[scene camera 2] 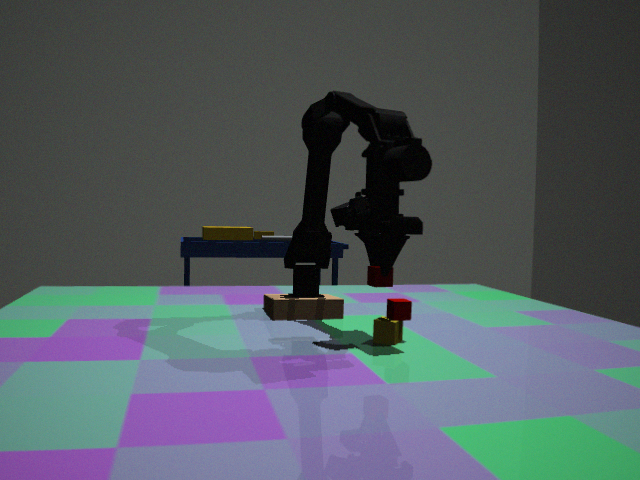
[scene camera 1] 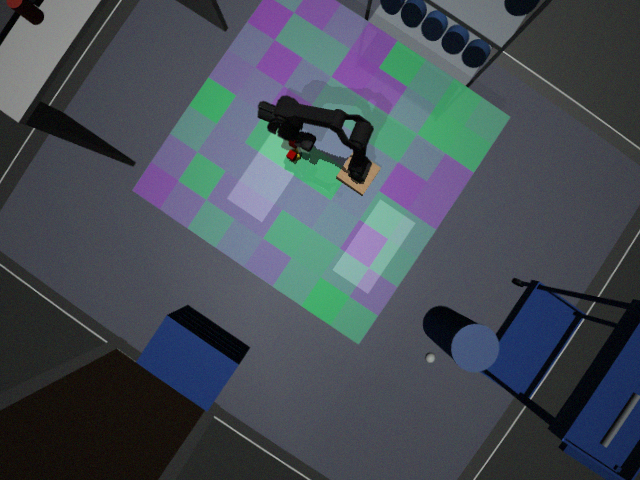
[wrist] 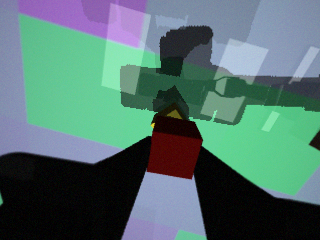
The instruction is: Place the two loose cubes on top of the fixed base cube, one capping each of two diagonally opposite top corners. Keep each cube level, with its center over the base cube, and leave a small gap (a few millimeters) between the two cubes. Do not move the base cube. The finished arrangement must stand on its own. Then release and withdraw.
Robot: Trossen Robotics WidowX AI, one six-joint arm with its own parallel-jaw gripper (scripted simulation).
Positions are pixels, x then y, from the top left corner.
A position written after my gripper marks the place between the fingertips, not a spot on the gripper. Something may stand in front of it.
My gripper (scene camera 2: 380, 275) carries a red cube (wrist: 176, 143).
